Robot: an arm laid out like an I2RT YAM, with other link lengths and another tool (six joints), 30 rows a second.
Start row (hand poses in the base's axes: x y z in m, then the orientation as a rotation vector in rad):
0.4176 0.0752 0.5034 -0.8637 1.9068 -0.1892
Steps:
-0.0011 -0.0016 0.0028 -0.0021 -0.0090 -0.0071
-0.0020 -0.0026 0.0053 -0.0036 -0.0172 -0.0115
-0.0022 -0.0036 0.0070 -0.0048 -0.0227 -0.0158
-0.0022 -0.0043 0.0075 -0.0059 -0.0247 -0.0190
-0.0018 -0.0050 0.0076 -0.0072 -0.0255 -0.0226
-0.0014 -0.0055 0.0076 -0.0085 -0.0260 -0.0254
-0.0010 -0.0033 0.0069 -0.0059 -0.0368 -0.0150
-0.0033 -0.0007 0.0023 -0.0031 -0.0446 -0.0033
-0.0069 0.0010 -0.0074 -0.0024 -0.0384 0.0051
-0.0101 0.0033 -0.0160 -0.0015 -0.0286 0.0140
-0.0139 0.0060 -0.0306 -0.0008 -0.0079 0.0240
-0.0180 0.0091 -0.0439 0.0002 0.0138 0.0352
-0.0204 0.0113 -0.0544 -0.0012 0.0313 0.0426
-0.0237 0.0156 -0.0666 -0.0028 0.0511 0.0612
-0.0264 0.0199 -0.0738 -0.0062 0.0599 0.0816
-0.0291 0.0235 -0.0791 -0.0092 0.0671 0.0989
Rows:
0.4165 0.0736 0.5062 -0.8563 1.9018 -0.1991
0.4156 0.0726 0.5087 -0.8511 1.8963 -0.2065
0.4154 0.0716 0.5104 -0.8466 1.8932 -0.2124
0.4154 0.0709 0.5109 -0.8438 1.8928 -0.2162
0.4158 0.0702 0.5110 -0.8411 1.8938 -0.2199
0.4162 0.0697 0.5110 -0.8392 1.8947 -0.2230
0.4166 0.0719 0.5103 -0.8446 1.8797 -0.2185
0.4143 0.0745 0.5057 -0.8518 1.8670 -0.2118
0.4107 0.0762 0.4960 -0.8607 1.8689 -0.2037
0.4075 0.0785 0.4874 -0.8708 1.8738 -0.1936
0.4037 0.0812 0.4728 -0.8848 1.8883 -0.1786
0.3996 0.0843 0.4595 -0.8999 1.9030 -0.1621
0.3972 0.0865 0.4490 -0.9121 1.9157 -0.1519
0.3939 0.0908 0.4368 -0.9355 1.9250 -0.1339
0.3912 0.0951 0.4296 -0.9590 1.9232 -0.1211
0.3885 0.0987 0.4243 -0.9790 1.9213 -0.1104

